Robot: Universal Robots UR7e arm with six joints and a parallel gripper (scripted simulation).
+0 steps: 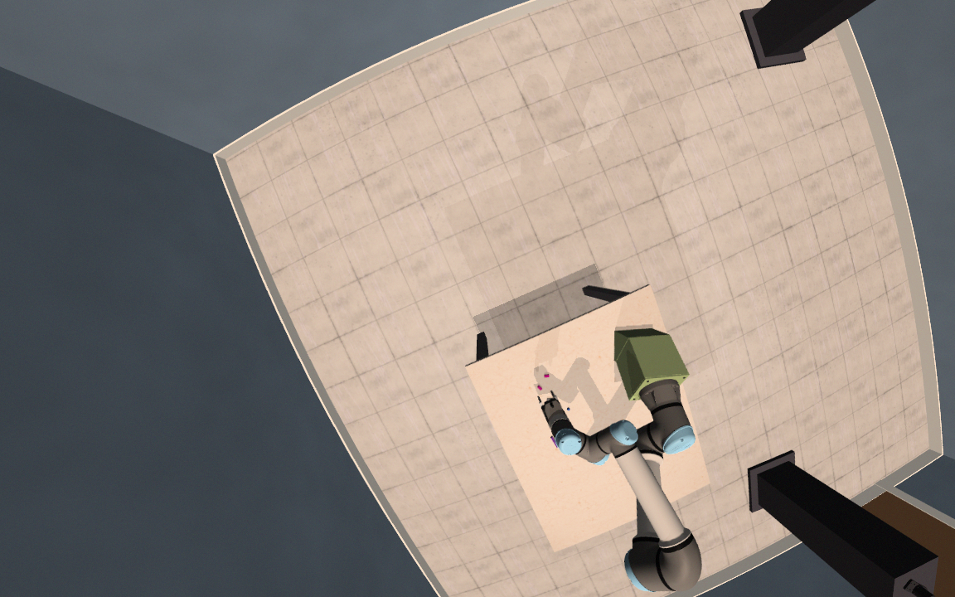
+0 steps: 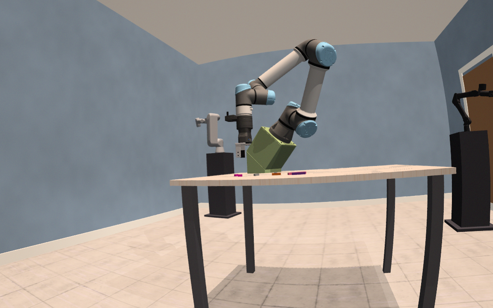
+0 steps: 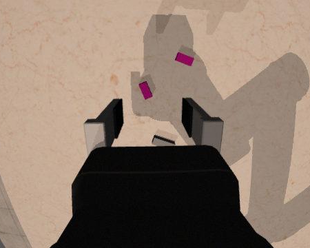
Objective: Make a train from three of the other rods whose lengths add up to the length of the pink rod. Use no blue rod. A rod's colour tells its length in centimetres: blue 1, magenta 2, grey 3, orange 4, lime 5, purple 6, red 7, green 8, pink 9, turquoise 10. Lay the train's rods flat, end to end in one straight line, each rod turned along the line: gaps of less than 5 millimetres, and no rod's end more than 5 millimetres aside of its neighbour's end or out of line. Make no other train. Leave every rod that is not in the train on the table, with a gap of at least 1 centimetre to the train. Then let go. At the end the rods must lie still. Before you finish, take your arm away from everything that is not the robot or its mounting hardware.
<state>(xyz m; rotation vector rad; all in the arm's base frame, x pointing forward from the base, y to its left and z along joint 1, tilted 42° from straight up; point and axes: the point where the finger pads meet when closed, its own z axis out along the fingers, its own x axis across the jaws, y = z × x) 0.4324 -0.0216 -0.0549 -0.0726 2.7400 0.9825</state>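
My hand is 20 mm past the grey rod, 60 mm to the right of it and 100 mm above it. Round my hand: orange rod (30 mm behind, 160 mm to the left, 100 mm below); then small blue rod (90 mm behind, 130 mm to the left, 100 mm below); then pink rod (40 mm behind, 260 mm to the left, 100 mm below).
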